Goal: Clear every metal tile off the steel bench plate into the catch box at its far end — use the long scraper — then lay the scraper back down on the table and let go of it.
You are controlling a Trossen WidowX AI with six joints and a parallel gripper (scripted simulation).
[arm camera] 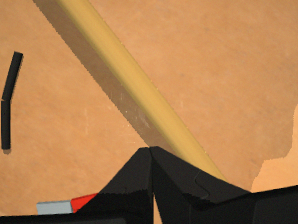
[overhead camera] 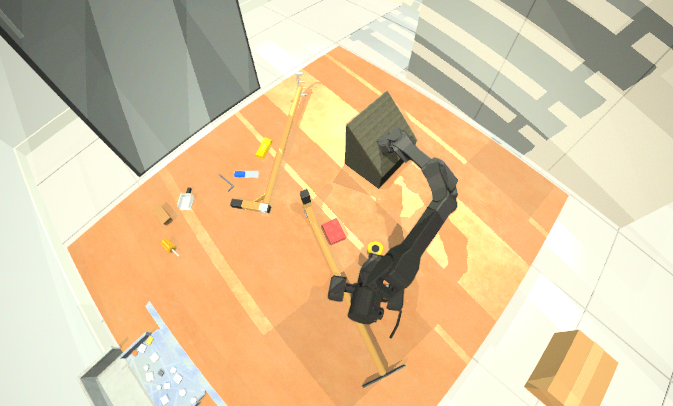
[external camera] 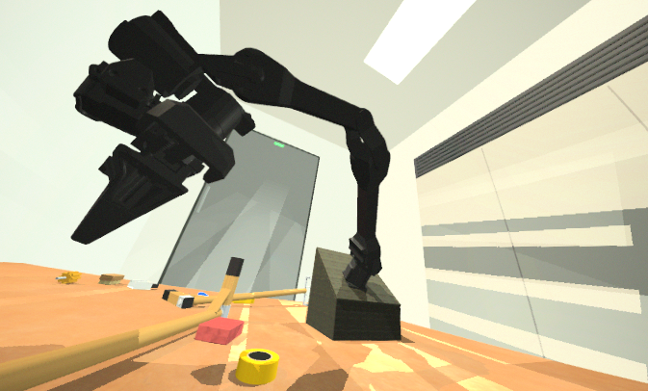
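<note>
Now: the red clip 10 cm behind my gripper tip and 11 cm below it. From my gripper tip the other things lie so: long scraper (1 cm behind, 9 cm to the right, 5 cm below); then yellow tape roll (17 cm behind, 10 cm to the right, 11 cm below); then black strip (5 cm behind, 11 cm to the left, 11 cm below).
</note>
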